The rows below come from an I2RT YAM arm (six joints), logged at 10 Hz.
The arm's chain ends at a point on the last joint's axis. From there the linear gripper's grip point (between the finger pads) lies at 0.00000 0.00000 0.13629 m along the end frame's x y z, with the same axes.
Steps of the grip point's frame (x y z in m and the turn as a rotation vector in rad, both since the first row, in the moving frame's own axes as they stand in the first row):
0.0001, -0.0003, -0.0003, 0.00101, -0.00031, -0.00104
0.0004, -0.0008, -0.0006, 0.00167, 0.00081, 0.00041
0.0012, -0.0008, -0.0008, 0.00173, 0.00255, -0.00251
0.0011, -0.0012, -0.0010, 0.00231, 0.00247, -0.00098
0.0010, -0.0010, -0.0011, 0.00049, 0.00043, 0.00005
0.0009, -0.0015, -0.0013, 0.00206, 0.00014, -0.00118
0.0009, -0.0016, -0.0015, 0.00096, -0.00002, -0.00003
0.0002, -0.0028, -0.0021, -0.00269, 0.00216, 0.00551
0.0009, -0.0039, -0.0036, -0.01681, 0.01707, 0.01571
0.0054, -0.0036, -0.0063, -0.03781, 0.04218, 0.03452
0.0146, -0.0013, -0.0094, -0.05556, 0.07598, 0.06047
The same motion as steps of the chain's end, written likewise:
0.0001, -0.0002, -0.0003, 0.00101, -0.00031, -0.00104
0.0003, -0.0006, -0.0006, 0.00167, 0.00081, 0.00041
0.0009, -0.0006, -0.0008, 0.00173, 0.00255, -0.00251
0.0008, -0.0009, -0.0010, 0.00231, 0.00247, -0.00098
0.0009, -0.0009, -0.0011, 0.00049, 0.00043, 0.00005
0.0009, -0.0012, -0.0013, 0.00206, 0.00014, -0.00118
0.0009, -0.0015, -0.0015, 0.00096, -0.00002, -0.00003
-0.0001, -0.0032, -0.0021, -0.00269, 0.00216, 0.00551
-0.0014, -0.0062, -0.0036, -0.01681, 0.01707, 0.01571
-0.0003, -0.0088, -0.0061, -0.03781, 0.04218, 0.03452
0.0045, -0.0092, -0.0088, -0.05556, 0.07598, 0.06047

